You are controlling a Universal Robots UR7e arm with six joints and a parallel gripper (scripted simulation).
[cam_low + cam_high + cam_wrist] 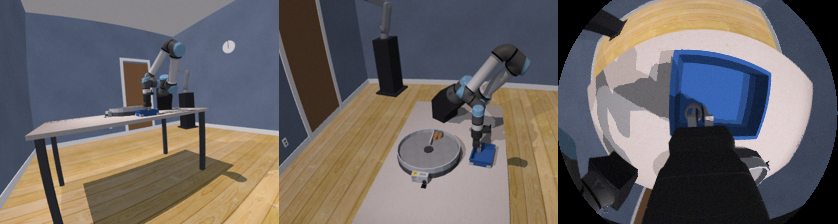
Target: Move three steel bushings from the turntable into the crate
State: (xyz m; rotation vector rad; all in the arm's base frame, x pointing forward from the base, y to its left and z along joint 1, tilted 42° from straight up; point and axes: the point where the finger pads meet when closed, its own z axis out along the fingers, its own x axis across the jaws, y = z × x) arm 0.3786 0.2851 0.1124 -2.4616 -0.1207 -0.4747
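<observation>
The blue crate is 40 mm ahead of my hand and 40 mm to the left of it. The rest, counted from my hand: round grey turntable 140 mm ahead, 310 mm to the right, 20 mm above.
</observation>
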